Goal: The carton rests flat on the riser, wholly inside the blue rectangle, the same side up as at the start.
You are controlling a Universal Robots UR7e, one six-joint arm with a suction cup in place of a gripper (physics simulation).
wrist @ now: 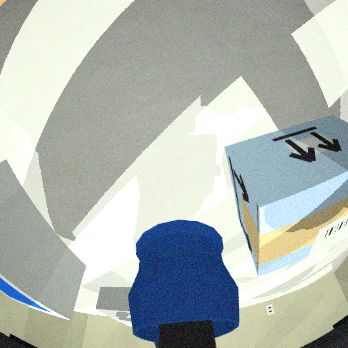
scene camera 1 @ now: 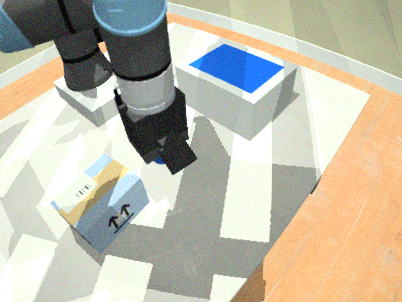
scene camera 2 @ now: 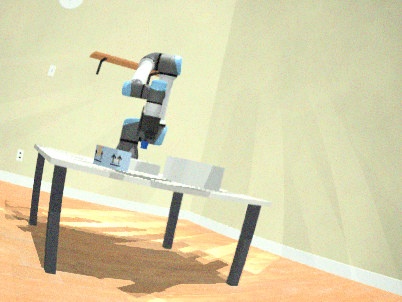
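Seen in the pictures: hand, its tool point: (wrist: 179, 253) (scene camera 2: 143, 148); arm's base, origin of its link: (scene camera 1: 89, 76).
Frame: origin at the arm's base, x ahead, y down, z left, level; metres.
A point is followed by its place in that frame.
A light blue carton (scene camera 1: 102, 202) @(x 0.475, y -0.030, z -0.144 m) (scene camera 2: 112, 158) @(x 0.499, y 0.014, z -0.150 m) (wrist: 295, 175) @(x 0.480, y -0.015, z -0.093 m) with a tan band, a white barcode label and black arrows stands flat on the table; the arrows point up in the scene views. The riser (scene camera 1: 217, 102) @(x 0.376, y -0.010, z 0.204 m) (scene camera 2: 187, 172) @(x 0.475, y -0.001, z 0.222 m) (wrist: 37, 250) @(x 0.349, y 0.008, z 0.199 m) is a pale grey block. The blue rectangle (scene camera 1: 237, 68) @(x 0.351, y -0.061, z 0.291 m) (wrist: 20, 296) @(x 0.293, y -0.061, z 0.251 m) lies on its top with no carton on it; it does not show in scene camera 2. My suction gripper, a blue cup (scene camera 1: 160, 161) (scene camera 2: 144, 145) (wrist: 180, 225), is open and empty. It hangs above the table between the carton and the riser, apart from both.
The arm's base stands on a low pale block (scene camera 1: 87, 102) @(x 0.126, y 0.000, z -0.052 m) (scene camera 2: 145, 166) @(x 0.142, y 0.023, z 0.098 m) at the back of the table (scene camera 1: 245, 215) @(x 0.620, y 0.059, z 0.075 m) (scene camera 2: 240, 196) @(x 0.538, y 0.059, z 0.491 m). A brown wall shelf (scene camera 2: 117, 61) is behind the arm. The table's edge runs along the right in scene camera 1.
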